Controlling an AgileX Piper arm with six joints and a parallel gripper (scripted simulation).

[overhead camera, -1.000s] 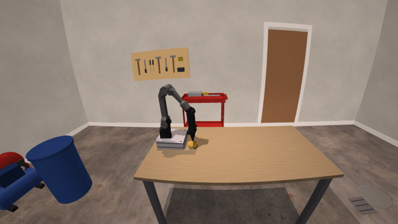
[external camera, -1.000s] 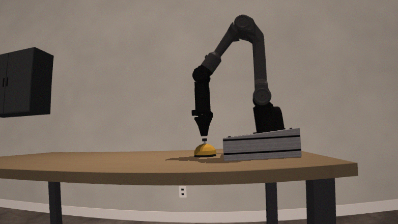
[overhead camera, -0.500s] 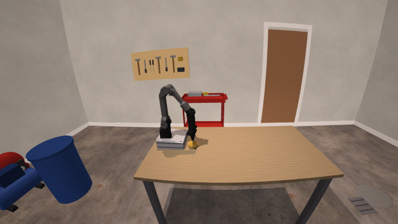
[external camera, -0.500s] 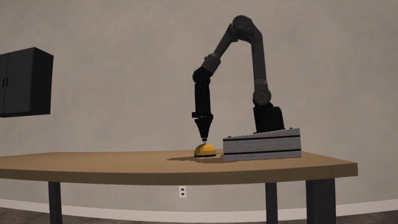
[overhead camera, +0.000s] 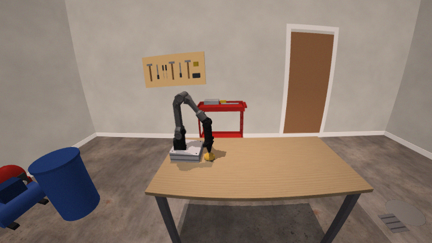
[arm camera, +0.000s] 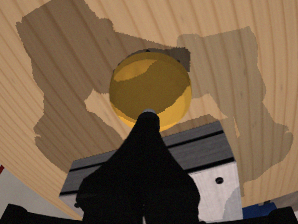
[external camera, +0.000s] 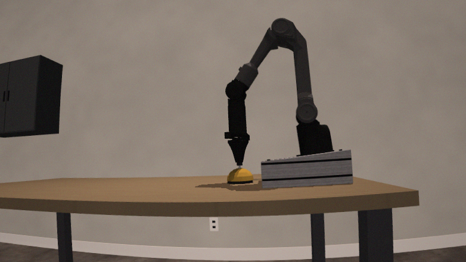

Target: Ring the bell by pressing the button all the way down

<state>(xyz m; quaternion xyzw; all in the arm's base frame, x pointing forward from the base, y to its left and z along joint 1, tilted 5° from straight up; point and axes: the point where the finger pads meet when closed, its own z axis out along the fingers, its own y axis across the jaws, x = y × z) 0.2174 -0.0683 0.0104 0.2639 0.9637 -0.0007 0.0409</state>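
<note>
Now: the dark button 20 mm below my hand. Also, from my hand: yellow dome bell: 30 mm below.
</note>
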